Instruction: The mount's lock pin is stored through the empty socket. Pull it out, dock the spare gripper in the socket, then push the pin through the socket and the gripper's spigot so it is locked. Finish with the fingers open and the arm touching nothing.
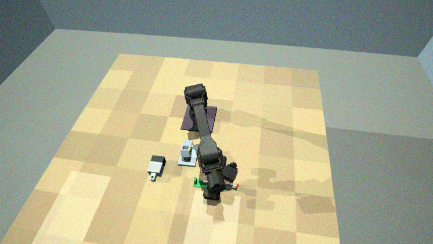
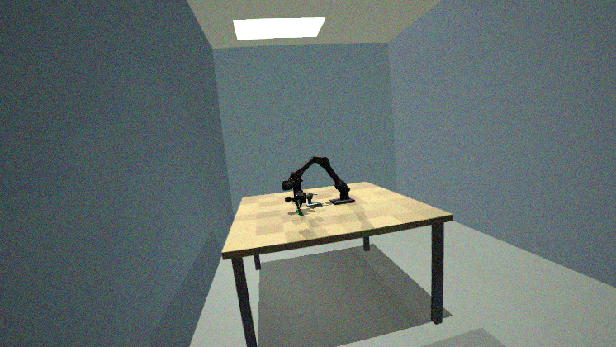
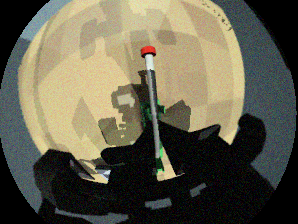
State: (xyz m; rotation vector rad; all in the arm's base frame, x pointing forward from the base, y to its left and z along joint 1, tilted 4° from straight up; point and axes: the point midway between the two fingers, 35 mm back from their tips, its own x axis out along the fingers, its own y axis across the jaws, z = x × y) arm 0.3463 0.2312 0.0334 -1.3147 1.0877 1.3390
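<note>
Now: the green holder 4 cm to the right of my gripper tip, 1 cm ahead of it and 1 cm above it. Also, from my gripper tip: grey mount (18 cm to the right, 9 cm behind, 3 cm above); spare gripper (29 cm to the right, 2 cm ahead).
</note>
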